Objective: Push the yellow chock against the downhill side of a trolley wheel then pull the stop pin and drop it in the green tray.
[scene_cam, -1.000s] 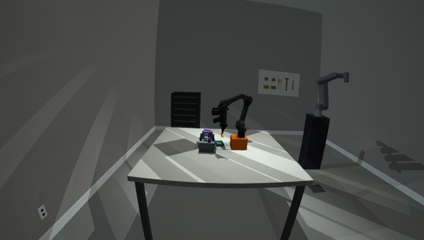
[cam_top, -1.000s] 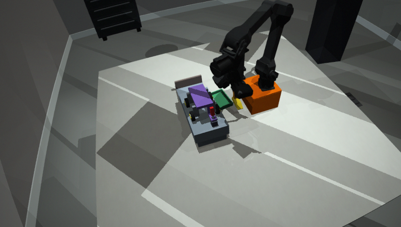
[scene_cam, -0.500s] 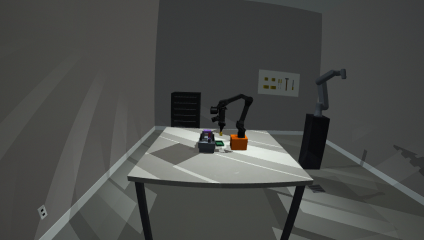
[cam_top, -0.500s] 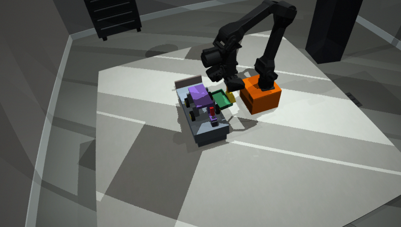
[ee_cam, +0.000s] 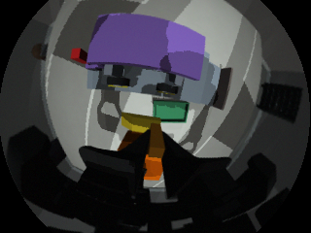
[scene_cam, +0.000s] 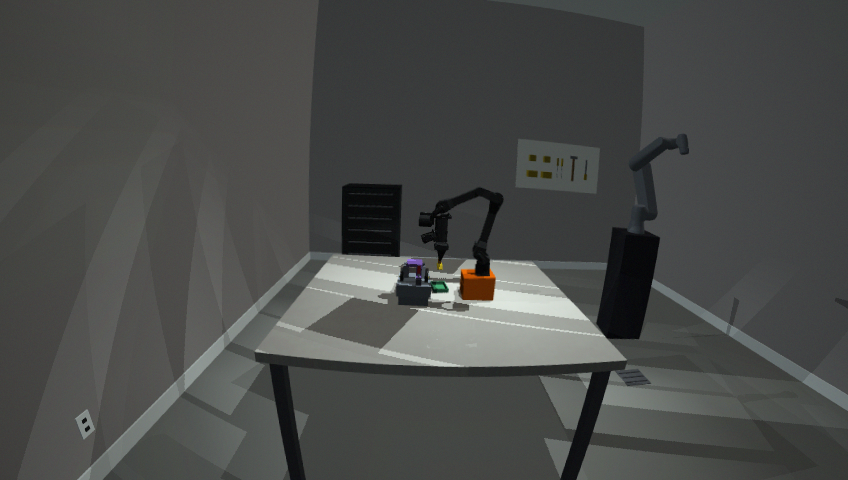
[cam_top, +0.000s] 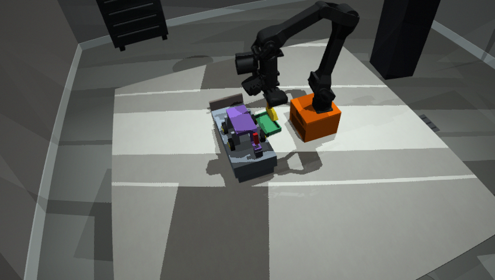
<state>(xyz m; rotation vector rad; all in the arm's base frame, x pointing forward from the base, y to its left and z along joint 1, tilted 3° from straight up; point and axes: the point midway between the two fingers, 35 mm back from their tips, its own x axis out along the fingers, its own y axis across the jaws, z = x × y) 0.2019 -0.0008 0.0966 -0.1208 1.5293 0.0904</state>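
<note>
My gripper tip is 8 cm short of the red-headed stop pin, 15 cm to the right of it and 3 cm above it. Round my gripper tip: yellow chock: 2 cm to the left, 1 cm below; then grey ramp: 11 cm ahead, 4 cm to the left, 11 cm below; then trolley: 11 cm ahead, 5 cm to the left, 5 cm below.
</note>
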